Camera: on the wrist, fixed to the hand. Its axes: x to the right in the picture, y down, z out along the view.
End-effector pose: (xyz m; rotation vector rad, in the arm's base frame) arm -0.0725 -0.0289 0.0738 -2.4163 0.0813 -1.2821
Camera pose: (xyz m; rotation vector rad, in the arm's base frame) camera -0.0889 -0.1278 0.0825 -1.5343 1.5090 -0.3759
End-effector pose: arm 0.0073 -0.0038 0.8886 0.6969 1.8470 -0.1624
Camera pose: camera 0.0080 0.0950 0.9077 1.8235 0.8145 0.7834
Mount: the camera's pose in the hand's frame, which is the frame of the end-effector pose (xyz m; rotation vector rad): 0.0206 0.0853 -0.0493 -0.0091 -0.0975 1.5315
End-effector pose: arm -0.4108 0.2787 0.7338 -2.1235 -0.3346 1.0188
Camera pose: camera -0.3669 0.2052 0.6808 2.0853 -1.4361 -1.8029
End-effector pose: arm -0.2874 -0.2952 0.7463 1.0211 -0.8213 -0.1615
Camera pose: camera -0.2606 -0.2250 0.8133 0.1631 -1.4748 1.0888
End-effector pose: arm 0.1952 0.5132 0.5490 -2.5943 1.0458 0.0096
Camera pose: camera 0.1468 0.4267 0.5662 -1.1688 2.5825 0.4726
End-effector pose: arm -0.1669 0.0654 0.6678 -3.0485 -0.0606 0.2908
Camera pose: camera -0.1346 -0.0223 0.7052 2.2197 -2.0580 -0.4262
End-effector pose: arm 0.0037 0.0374 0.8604 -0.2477 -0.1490 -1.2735
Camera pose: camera 0.0900 0.0284 0.8094 -0.3230 -0.0053 0.2591
